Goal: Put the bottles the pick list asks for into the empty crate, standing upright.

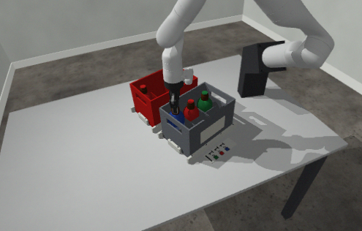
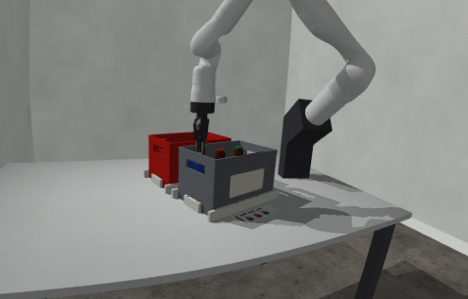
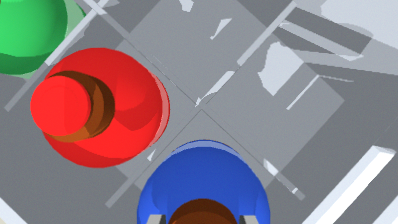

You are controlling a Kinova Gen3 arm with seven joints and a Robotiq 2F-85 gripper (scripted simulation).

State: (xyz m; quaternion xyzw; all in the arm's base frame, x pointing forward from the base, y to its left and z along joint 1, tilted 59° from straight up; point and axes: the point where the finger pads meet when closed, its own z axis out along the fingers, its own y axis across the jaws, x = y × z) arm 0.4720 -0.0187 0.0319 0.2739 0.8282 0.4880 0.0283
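Now: the blue-label bottle 70 mm below my hand. From my hand the other things lie so: red crate (210 mm to the right, 100 mm below, 10 mm behind); then grey crate (100 mm below, 90 mm behind, 10 mm to the left); then green-label bottle (160 mm behind, 90 mm below, 60 mm to the right).
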